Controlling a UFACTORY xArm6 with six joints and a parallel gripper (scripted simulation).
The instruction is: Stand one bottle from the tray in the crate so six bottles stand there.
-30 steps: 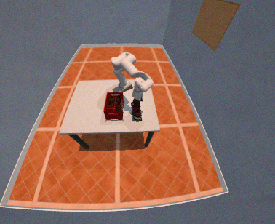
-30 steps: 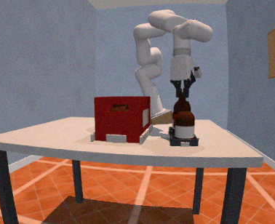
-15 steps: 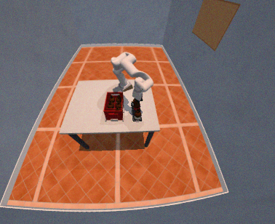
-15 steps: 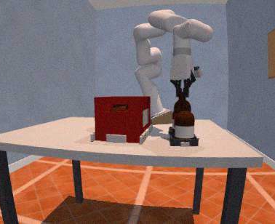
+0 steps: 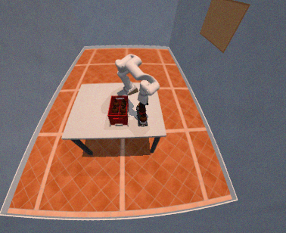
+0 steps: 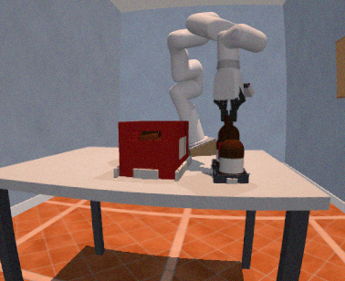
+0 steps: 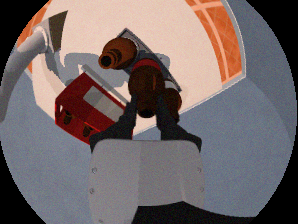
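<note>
The brown bottle is 7 cm below my hand. The rest, counted from my hand: red crate (7 cm behind, 24 cm to the right, 11 cm below); then tray (18 cm below).
</note>
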